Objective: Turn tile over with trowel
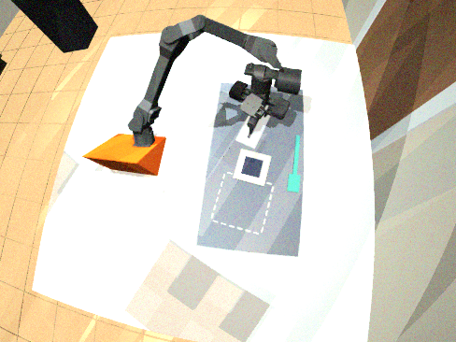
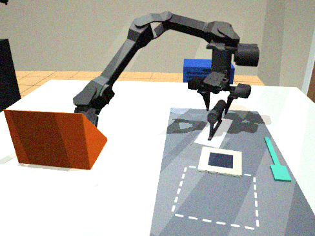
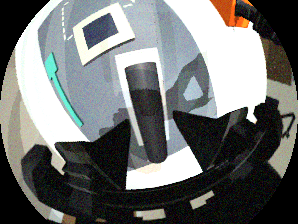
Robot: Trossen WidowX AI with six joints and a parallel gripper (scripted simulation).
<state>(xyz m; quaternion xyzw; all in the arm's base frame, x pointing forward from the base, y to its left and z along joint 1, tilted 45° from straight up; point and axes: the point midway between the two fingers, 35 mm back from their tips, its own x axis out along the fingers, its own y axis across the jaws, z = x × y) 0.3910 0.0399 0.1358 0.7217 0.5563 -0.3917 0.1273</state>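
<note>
Now: the small trowel 3 cm below my gripper tip, 2 cm to the right of it and 1 cm behind it. The rest, counted from my gripper tip: tile (18 cm to the right, 6 cm below, 1 cm behind); then teal flat tool (18 cm to the right, 14 cm ahead, 6 cm below); then grey mat (15 cm to the right, 8 cm below).
</note>
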